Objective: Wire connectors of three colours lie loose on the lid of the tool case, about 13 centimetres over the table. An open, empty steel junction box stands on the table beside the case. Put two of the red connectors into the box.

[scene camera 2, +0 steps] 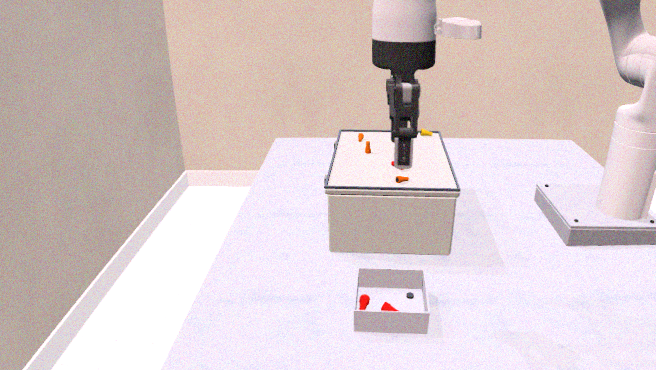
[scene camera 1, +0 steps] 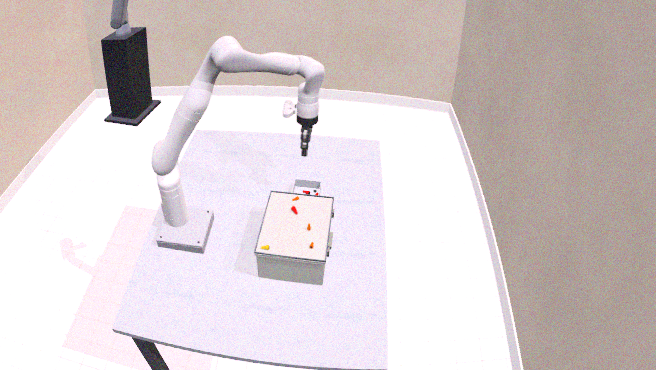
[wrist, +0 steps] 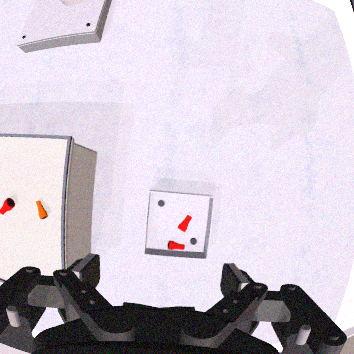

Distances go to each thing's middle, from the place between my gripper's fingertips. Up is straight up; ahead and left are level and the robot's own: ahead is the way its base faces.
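Labels:
There's a steel junction box (scene camera 2: pixel 405 289), and my hand is 20 mm to the right of it and 210 mm above it. As for the tool case (scene camera 1: pixel 289 258), that one's 270 mm to the right of my hand, 50 mm ahead of it and 170 mm below it.

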